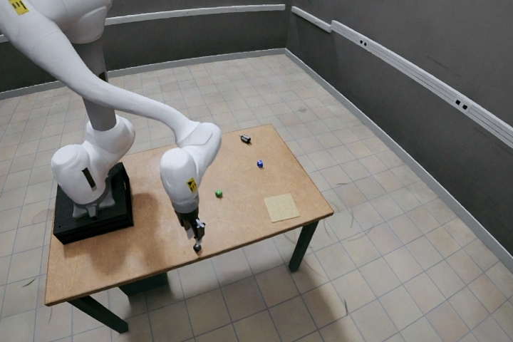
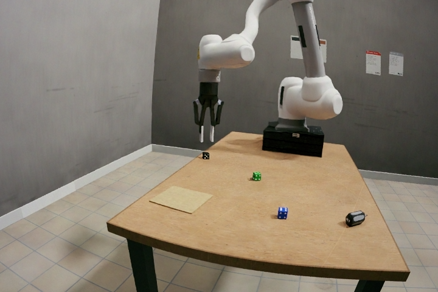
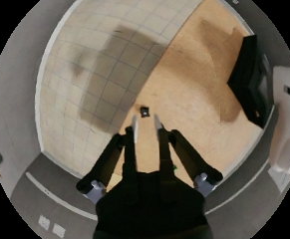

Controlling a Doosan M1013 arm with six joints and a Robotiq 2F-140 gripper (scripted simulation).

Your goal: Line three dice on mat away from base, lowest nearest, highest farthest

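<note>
Now: the black die 90 mm below my hand. From my hand the other things lie so: tan mat (430 mm ahead, 40 mm to the left, 100 mm below); then green die (180 mm ahead, 240 mm to the left, 90 mm below); then blue die (460 mm ahead, 340 mm to the left, 90 mm below).
</note>
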